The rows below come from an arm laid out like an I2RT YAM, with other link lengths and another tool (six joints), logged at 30 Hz.
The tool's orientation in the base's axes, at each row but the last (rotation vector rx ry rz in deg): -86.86 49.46 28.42; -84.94 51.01 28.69; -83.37 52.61 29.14; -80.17 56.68 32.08
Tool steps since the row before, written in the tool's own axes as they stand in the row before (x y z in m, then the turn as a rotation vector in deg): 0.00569 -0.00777 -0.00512 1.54 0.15 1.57; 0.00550 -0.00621 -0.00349 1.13 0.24 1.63; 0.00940 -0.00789 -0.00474 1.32 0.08 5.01; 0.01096 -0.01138 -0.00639 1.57 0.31 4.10
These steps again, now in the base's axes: 0.00855 -0.00659 0.00156 1.13 1.18 -1.48; 0.00741 -0.00510 0.00020 0.83 1.34 -1.23; 0.01062 -0.00753 -0.00190 1.80 4.55 -1.70; 0.01348 -0.01019 -0.00218 1.52 3.65 -1.93
